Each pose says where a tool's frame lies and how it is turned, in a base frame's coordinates. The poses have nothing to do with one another.
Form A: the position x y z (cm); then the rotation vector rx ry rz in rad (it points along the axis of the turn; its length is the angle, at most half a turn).
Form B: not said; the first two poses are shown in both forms.
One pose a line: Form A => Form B
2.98 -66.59 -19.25 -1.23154 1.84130 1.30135 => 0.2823 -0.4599 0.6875 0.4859 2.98 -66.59 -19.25
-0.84 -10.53 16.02 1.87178 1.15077 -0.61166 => 0.4172 0.7458 0.4585 -0.2437 -0.84 -10.53 16.02
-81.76 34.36 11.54 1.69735 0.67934 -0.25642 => 0.6034 0.7332 0.2934 -0.1108 -81.76 34.36 11.54
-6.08 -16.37 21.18 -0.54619 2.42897 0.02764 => 0.3202 -0.2078 0.9242 0.0105 -6.08 -16.37 21.18
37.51 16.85 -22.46 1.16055 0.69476 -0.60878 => 0.7374 0.5285 0.3164 -0.2772 37.51 16.85 -22.46
